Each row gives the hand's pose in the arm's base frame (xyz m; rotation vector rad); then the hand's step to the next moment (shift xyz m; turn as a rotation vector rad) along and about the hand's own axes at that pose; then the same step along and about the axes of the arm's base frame.
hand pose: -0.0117 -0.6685 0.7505 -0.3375 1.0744 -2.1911
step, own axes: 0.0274 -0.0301 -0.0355 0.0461 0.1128 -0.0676
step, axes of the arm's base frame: -0.0514 0.0165 -0.0005 -0.0166 -0.0395 -0.1326
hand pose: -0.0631 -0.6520 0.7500 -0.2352 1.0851 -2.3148
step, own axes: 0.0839 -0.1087 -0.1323 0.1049 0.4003 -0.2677
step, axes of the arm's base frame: -0.1651 0.0946 -0.0117 -0.0210 -0.0890 -0.4843
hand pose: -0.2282 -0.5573 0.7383 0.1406 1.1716 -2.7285
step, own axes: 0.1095 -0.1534 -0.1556 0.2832 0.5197 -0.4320
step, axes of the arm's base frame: -0.1337 0.2041 -0.0146 -0.1699 -0.0715 -0.7092
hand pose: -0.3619 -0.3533 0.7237 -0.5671 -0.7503 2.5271
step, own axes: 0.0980 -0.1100 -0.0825 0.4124 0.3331 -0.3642
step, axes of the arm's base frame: -0.0072 0.1670 -0.0239 -0.2546 0.1085 -0.5806
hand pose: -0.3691 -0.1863 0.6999 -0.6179 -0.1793 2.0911
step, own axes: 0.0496 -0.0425 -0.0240 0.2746 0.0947 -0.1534
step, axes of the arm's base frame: 0.0210 0.0621 -0.0235 -0.1191 0.1539 -0.2646
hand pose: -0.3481 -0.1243 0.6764 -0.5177 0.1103 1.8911
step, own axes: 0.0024 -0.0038 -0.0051 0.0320 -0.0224 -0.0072
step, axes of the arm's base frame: 0.0043 0.0019 -0.0049 0.0134 0.0340 -0.0156
